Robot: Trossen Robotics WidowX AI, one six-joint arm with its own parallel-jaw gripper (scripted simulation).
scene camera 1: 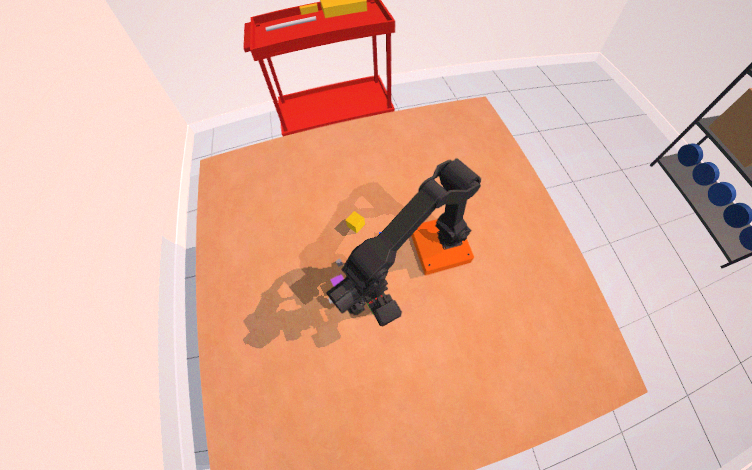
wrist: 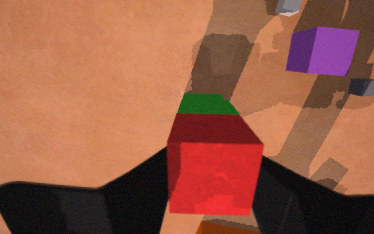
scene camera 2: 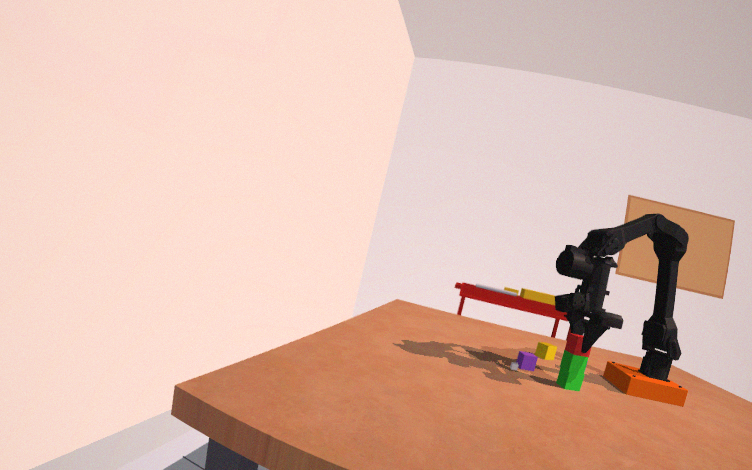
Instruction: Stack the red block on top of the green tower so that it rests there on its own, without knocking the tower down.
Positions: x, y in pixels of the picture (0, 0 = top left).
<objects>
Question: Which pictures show my gripper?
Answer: Scene camera 1, the wrist view and scene camera 2: all of them.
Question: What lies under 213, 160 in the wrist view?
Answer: A red block.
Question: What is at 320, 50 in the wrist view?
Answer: A purple cube.
</objects>
